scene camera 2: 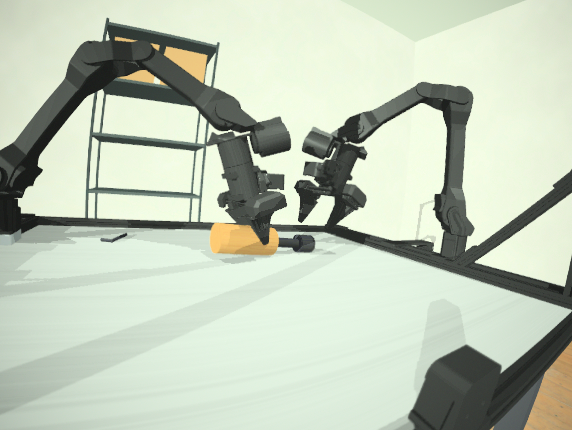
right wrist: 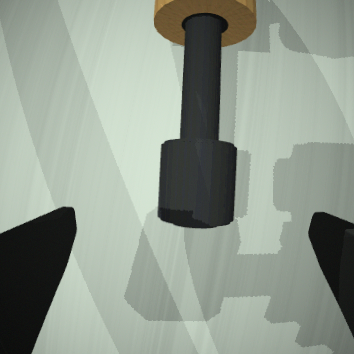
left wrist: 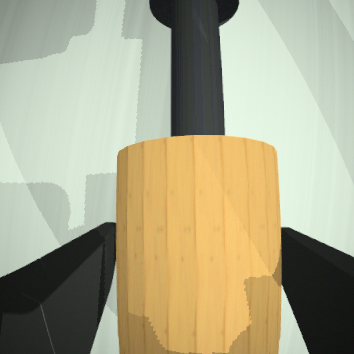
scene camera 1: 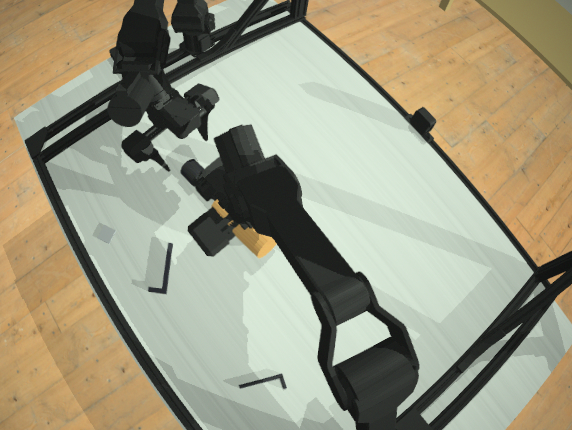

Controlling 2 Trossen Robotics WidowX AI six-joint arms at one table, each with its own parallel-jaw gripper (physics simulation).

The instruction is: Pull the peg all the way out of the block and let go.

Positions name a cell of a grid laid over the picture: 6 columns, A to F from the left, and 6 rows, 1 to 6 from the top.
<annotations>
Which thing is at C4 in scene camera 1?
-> My left gripper.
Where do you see a dark peg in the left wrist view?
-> D2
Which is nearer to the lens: the wooden block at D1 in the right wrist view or the dark peg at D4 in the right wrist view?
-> The dark peg.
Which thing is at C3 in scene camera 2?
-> My left gripper.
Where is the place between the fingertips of my right gripper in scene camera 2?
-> At D4
</annotations>
